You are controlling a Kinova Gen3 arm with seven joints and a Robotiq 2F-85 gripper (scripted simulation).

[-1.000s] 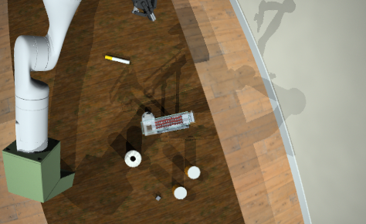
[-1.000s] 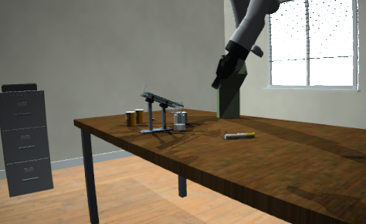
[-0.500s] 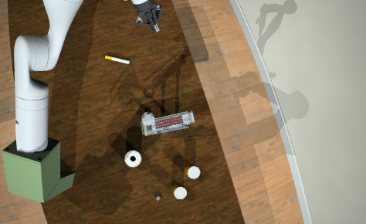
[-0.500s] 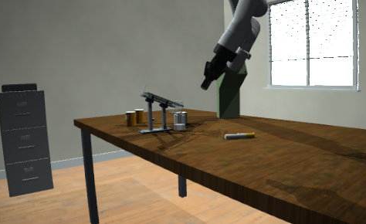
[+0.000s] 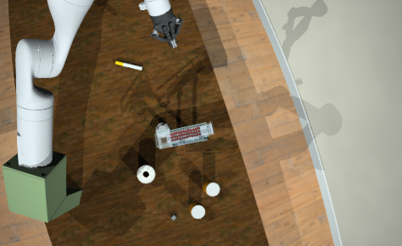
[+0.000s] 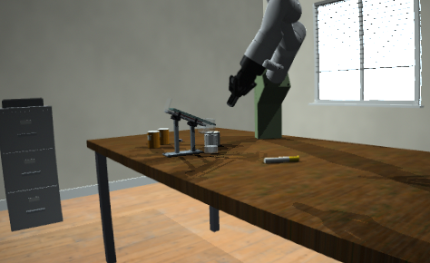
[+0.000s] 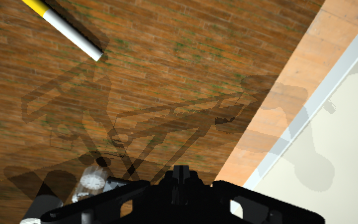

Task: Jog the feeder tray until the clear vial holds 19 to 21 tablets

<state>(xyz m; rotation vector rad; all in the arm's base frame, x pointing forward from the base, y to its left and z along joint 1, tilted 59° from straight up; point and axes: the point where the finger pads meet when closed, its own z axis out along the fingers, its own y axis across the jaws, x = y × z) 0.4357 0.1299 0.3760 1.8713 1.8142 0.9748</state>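
The clear vial is 300 mm to the right of my hand, 170 mm below it and 60 mm behind it. The rest, counted from my hand: small grey cube: 660 mm to the right, 210 mm below, 50 mm behind; marker: 200 mm below, 190 mm behind, 10 mm to the left.
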